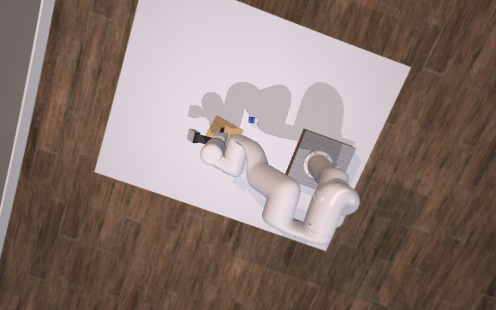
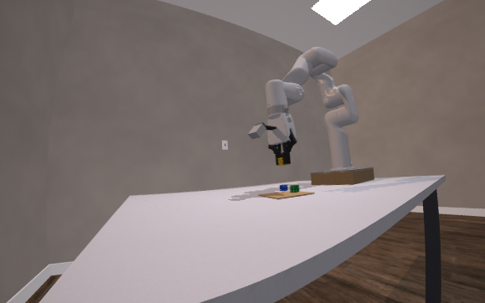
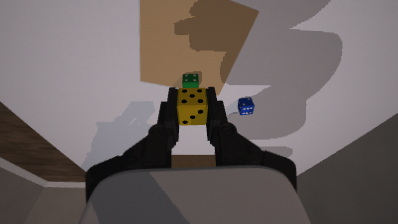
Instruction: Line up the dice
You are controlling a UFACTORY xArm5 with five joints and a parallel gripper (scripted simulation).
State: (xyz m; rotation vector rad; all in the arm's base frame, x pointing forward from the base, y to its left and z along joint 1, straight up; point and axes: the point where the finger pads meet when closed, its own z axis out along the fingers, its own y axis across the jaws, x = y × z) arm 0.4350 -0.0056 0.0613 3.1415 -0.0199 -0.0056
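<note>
My gripper is now 120 mm above the tan mat. From my hand the other things lie so: blue die (110 mm behind, 100 mm to the right, 110 mm below); yellow die (10 mm below); green die (50 mm behind, 110 mm below).
</note>
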